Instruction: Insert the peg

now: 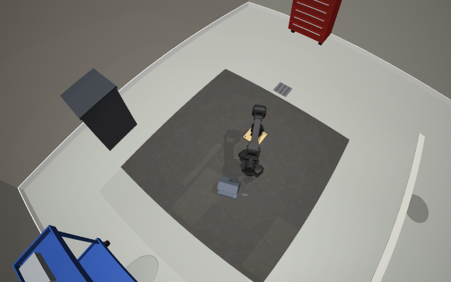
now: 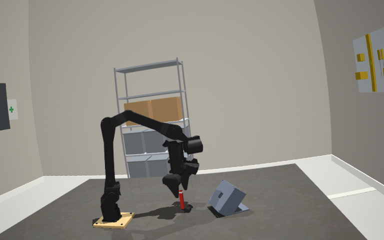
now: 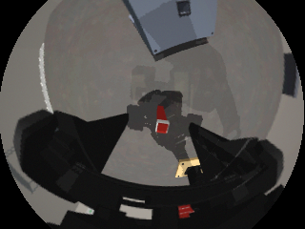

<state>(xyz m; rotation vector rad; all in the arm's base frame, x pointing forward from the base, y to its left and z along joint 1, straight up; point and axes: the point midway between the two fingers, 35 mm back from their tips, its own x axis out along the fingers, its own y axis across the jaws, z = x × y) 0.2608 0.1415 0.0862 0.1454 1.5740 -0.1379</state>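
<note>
Right now my gripper tip is 10 mm above the red peg. Round my gripper tip: grey sloped panel (180 mm ahead, 30 mm to the right, 20 mm below).
</note>
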